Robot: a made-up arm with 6 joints. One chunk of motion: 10 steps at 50 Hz.
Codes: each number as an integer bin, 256 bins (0 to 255) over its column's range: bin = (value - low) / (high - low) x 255, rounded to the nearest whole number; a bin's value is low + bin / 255 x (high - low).
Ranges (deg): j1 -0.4..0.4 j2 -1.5..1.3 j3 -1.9..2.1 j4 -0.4..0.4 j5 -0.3..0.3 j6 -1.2..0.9
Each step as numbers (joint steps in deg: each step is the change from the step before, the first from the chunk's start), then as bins.
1 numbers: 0.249 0.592 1.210 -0.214 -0.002 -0.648
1 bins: 207 191 198 59 127 67
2 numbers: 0.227 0.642 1.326 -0.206 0.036 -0.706
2 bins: 200 195 206 62 143 60
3 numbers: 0.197 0.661 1.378 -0.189 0.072 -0.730
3 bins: 190 197 209 67 158 57
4 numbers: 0.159 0.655 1.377 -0.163 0.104 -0.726
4 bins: 178 196 209 76 172 58
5 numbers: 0.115 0.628 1.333 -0.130 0.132 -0.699
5 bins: 164 194 206 86 184 61
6 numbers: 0.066 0.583 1.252 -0.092 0.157 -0.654
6 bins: 149 190 201 98 194 66
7 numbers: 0.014 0.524 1.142 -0.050 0.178 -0.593
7 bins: 132 184 194 112 203 74
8 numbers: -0.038 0.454 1.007 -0.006 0.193 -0.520
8 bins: 115 178 185 126 210 83
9 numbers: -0.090 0.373 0.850 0.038 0.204 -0.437
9 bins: 99 171 175 140 214 93
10 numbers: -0.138 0.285 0.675 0.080 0.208 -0.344
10 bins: 84 163 164 153 216 104
